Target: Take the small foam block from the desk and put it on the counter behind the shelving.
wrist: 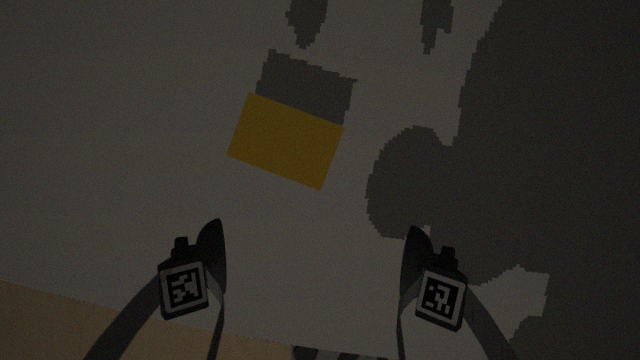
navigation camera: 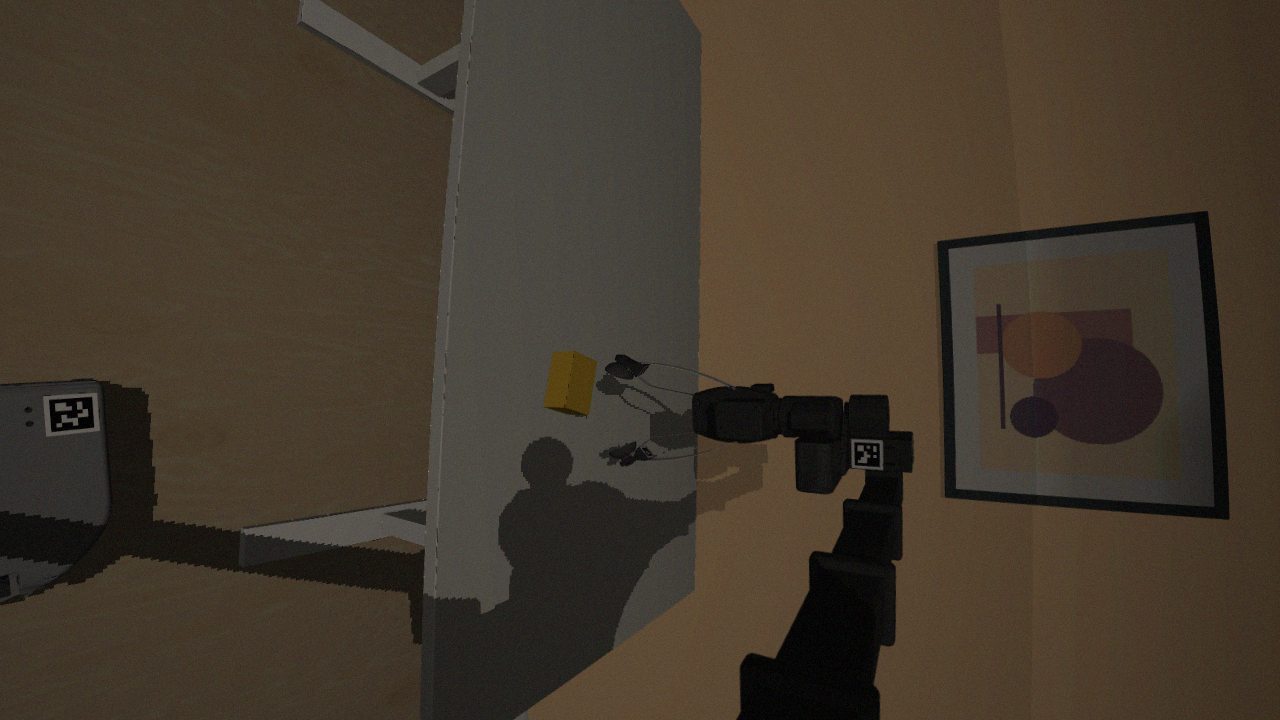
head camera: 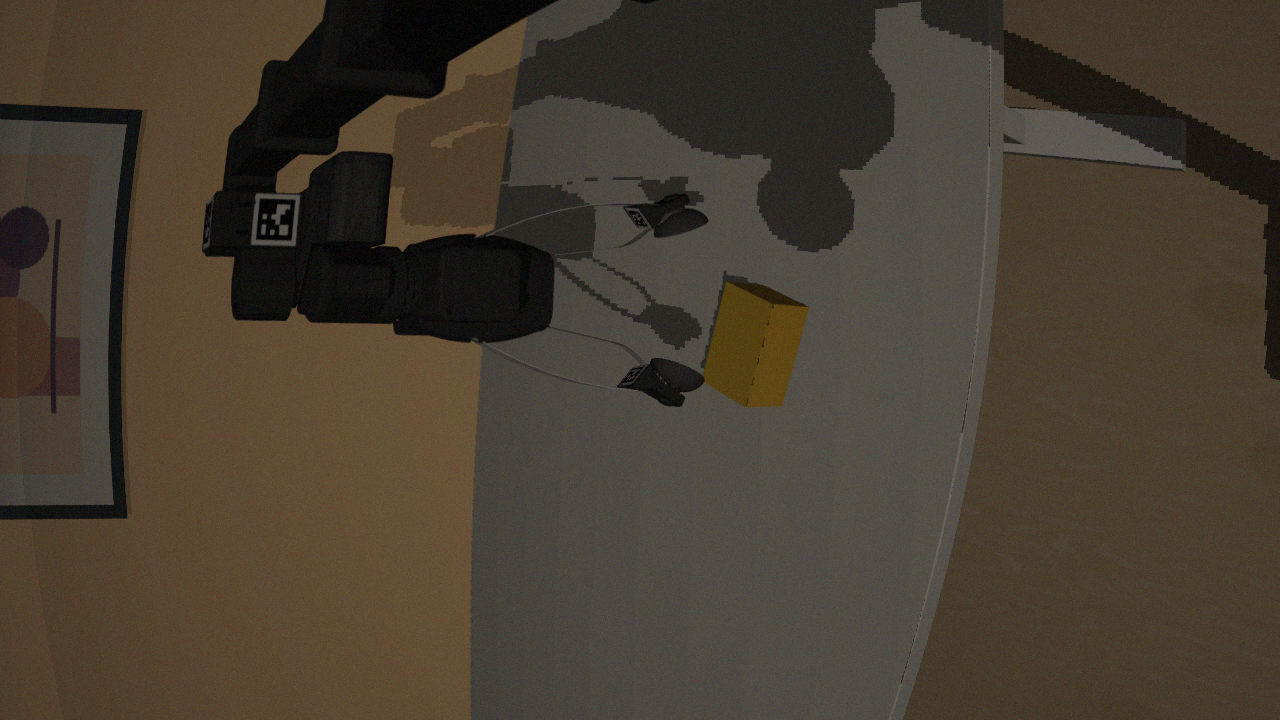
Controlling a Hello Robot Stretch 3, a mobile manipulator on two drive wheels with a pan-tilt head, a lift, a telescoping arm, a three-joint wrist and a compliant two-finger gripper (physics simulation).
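Places are measured from the robot's base along level axes (x left, y back, z up), in centimetres.
Pixels of known places: gripper, fingertip midpoint: (navigation camera: 609, 410) (head camera: 698, 299).
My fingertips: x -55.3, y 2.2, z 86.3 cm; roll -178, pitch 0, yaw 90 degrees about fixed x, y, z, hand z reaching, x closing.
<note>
Behind a point stands the place of what it marks.
The yellow foam block (head camera: 754, 347) @(z 76.5, x -59.6, y -1.1 cm) (navigation camera: 569, 383) @(z 76.4, x -58.9, y -1.1 cm) (wrist: 286, 141) lies on the grey desk (head camera: 716, 555) @(z 72.0, x -67.9, y -21.1 cm) (navigation camera: 581, 179) @(z 72.0, x -69.8, y -36.5 cm) (wrist: 100, 175). My gripper (head camera: 677, 300) @(z 86.3, x -55.3, y 2.2 cm) (navigation camera: 628, 411) @(z 86.3, x -55.3, y 2.2 cm) (wrist: 314, 248) @(z 86.3, x -55.3, y 2.2 cm) is open and empty above the desk, on the wall side of the block. In the wrist view the block is beyond the fingertips, a little left of the middle between them, and turned at a slant. The counter and the shelving do not show in these views.
A wall (head camera: 358, 537) @(z 88.8, x -125.6, y -30.8 cm) (navigation camera: 805, 179) @(z 98.7, x -127.5, y -47.2 cm) with a framed picture (head camera: 129, 313) @(z 126.0, x -122.0, y 1.1 cm) (navigation camera: 948, 358) @(z 128.3, x -120.1, y -1.3 cm) runs along the desk's far side. White desk legs (head camera: 1100, 138) (navigation camera: 331, 528) stand on the brown floor. My base (navigation camera: 53, 474) @(z 16.0, x -10.5, y 8.9 cm) is at the left in the navigation view. Dark arm shadows fall across the desk.
</note>
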